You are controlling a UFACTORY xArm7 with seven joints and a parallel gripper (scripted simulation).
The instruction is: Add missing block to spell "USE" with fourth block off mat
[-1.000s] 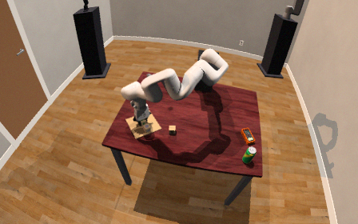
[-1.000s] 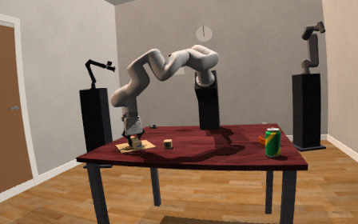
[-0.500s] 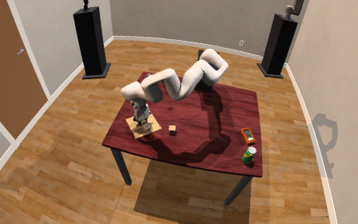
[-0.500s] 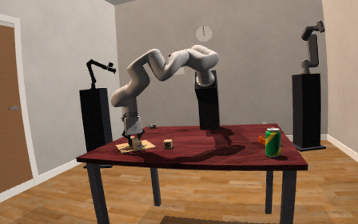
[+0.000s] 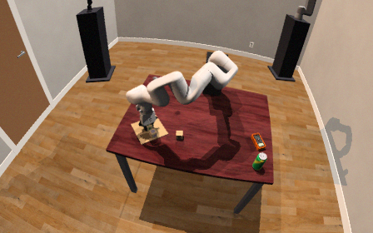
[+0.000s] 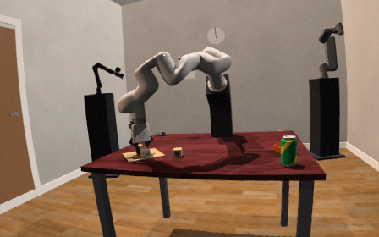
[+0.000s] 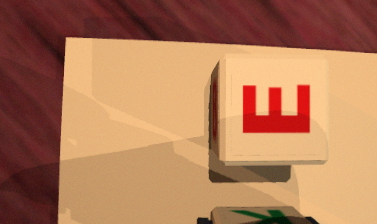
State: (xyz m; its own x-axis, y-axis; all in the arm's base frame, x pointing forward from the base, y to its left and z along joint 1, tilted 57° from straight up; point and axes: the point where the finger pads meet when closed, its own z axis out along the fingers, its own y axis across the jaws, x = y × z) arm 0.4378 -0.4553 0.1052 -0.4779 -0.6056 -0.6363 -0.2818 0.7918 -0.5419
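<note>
The tan mat is 2 cm below my hand. Round my hand: letter block 21 cm to the left, 7 cm ahead, 1 cm below; then green soda can 70 cm to the left, 34 cm ahead, 4 cm above; then small grey object 58 cm behind, 1 cm to the left, 1 cm below.
</note>
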